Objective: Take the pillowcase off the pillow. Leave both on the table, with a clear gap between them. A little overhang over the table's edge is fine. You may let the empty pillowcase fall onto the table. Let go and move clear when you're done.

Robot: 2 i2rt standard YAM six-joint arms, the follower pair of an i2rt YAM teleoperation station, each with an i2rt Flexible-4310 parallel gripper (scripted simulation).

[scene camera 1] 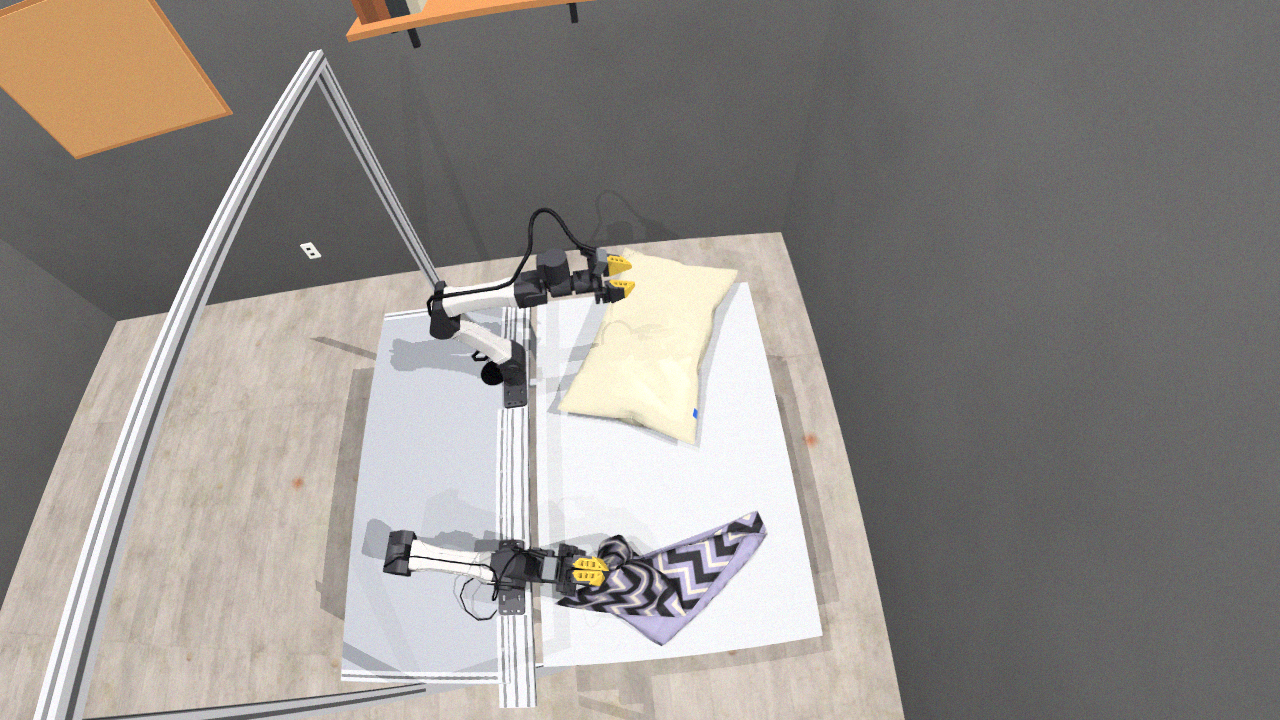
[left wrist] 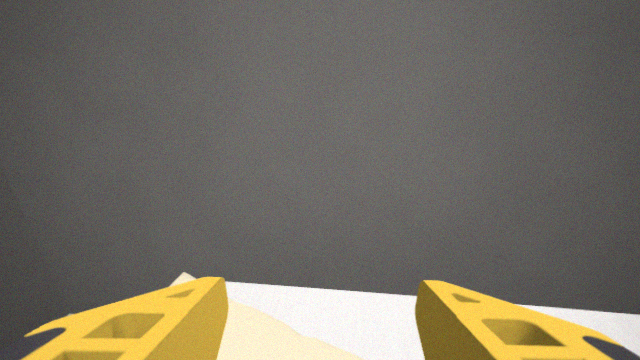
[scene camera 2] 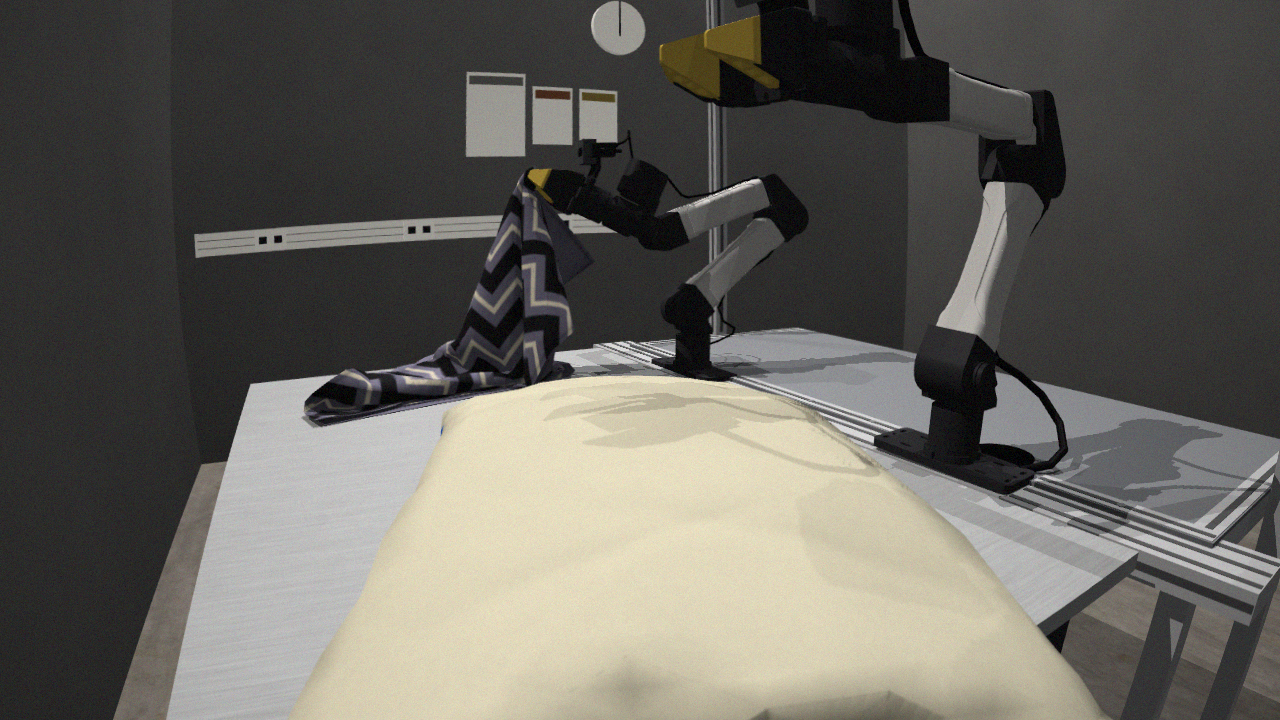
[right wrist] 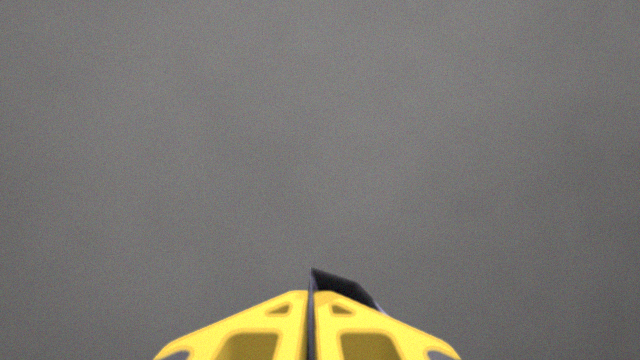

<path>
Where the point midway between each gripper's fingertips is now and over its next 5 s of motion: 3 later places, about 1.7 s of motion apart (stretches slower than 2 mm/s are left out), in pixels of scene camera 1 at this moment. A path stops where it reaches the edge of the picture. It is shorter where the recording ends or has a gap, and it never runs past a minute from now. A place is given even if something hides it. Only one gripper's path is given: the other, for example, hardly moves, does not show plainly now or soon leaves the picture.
My right gripper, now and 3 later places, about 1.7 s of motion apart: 607,571; 591,579; 574,585; 570,582
</path>
